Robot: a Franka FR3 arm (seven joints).
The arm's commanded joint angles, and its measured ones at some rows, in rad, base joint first. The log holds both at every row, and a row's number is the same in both.
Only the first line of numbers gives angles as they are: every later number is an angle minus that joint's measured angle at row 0.
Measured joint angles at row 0: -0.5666 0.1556 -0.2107 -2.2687 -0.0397 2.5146 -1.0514
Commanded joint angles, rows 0 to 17: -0.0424 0.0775 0.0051 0.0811 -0.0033 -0.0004 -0.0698; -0.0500 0.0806 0.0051 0.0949 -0.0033 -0.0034 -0.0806; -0.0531 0.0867 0.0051 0.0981 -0.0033 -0.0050 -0.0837; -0.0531 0.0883 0.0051 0.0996 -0.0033 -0.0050 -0.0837; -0.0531 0.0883 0.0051 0.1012 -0.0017 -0.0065 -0.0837; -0.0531 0.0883 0.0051 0.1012 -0.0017 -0.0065 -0.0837; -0.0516 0.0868 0.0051 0.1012 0.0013 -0.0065 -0.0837; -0.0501 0.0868 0.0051 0.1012 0.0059 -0.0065 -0.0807; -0.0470 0.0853 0.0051 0.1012 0.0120 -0.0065 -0.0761; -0.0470 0.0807 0.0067 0.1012 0.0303 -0.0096 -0.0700; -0.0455 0.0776 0.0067 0.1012 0.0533 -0.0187 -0.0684; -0.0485 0.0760 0.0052 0.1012 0.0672 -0.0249 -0.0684; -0.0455 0.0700 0.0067 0.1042 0.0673 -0.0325 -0.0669; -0.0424 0.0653 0.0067 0.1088 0.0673 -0.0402 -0.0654; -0.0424 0.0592 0.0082 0.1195 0.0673 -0.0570 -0.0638; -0.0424 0.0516 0.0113 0.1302 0.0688 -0.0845 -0.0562; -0.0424 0.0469 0.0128 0.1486 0.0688 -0.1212 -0.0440; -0.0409 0.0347 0.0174 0.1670 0.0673 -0.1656 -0.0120
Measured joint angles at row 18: -0.0372 0.0616 0.0020 0.1133 0.0489 -0.0505 -0.0585
